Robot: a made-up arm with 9 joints. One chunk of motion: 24 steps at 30 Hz.
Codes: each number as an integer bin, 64 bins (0 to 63) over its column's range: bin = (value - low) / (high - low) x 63, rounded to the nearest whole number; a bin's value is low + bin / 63 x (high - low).
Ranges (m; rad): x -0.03..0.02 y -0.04..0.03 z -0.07..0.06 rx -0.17..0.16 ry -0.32..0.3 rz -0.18..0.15
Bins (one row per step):
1: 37 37 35 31 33 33
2: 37 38 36 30 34 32
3: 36 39 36 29 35 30
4: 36 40 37 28 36 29
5: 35 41 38 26 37 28
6: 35 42 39 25 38 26
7: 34 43 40 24 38 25
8: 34 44 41 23 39 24
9: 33 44 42 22 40 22
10: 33 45 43 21 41 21
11: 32 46 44 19 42 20
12: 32 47 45 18 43 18
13: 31 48 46 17 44 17
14: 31 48 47 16 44 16
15: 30 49 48 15 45 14
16: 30 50 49 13 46 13
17: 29 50 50 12 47 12
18: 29 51 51 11 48 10
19: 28 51 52 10 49 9
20: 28 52 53 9 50 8
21: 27 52 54 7 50 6
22: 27 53 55 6 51 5
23: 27 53 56 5 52 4
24: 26 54 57 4 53 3
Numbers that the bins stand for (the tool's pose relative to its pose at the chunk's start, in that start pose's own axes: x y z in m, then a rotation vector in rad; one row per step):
1: -0.0006 0.0011 0.0022 -0.0076 0.0048 -0.0071
2: -0.0006 0.0022 0.0043 -0.0129 0.0146 -0.0124
3: -0.0014 0.0033 0.0043 -0.0181 0.0244 -0.0229
4: -0.0014 0.0044 0.0063 -0.0233 0.0343 -0.0281
5: -0.0022 0.0056 0.0084 -0.0338 0.0441 -0.0333
6: -0.0022 0.0067 0.0105 -0.0390 0.0540 -0.0438
7: -0.0030 0.0078 0.0125 -0.0443 0.0540 -0.0490
8: -0.0030 0.0089 0.0146 -0.0495 0.0638 -0.0543
9: -0.0038 0.0089 0.0167 -0.0548 0.0737 -0.0648
10: -0.0038 0.0100 0.0187 -0.0600 0.0835 -0.0700
11: -0.0046 0.0111 0.0208 -0.0705 0.0933 -0.0752
12: -0.0046 0.0122 0.0229 -0.0757 0.1032 -0.0857
13: -0.0054 0.0133 0.0249 -0.0810 0.1130 -0.0910
14: -0.0054 0.0133 0.0270 -0.0862 0.1130 -0.0962
15: -0.0062 0.0144 0.0290 -0.0914 0.1229 -0.1067
16: -0.0062 0.0156 0.0311 -0.1019 0.1327 -0.1119
17: -0.0070 0.0156 0.0332 -0.1071 0.1425 -0.1171
18: -0.0070 0.0167 0.0352 -0.1124 0.1524 -0.1276
19: -0.0078 0.0167 0.0373 -0.1176 0.1622 -0.1329
20: -0.0078 0.0178 0.0394 -0.1229 0.1721 -0.1381
21: -0.0086 0.0178 0.0414 -0.1333 0.1721 -0.1486
22: -0.0086 0.0189 0.0435 -0.1386 0.1819 -0.1538
23: -0.0086 0.0189 0.0456 -0.1438 0.1917 -0.1590
24: -0.0094 0.0200 0.0476 -0.1490 0.2016 -0.1643

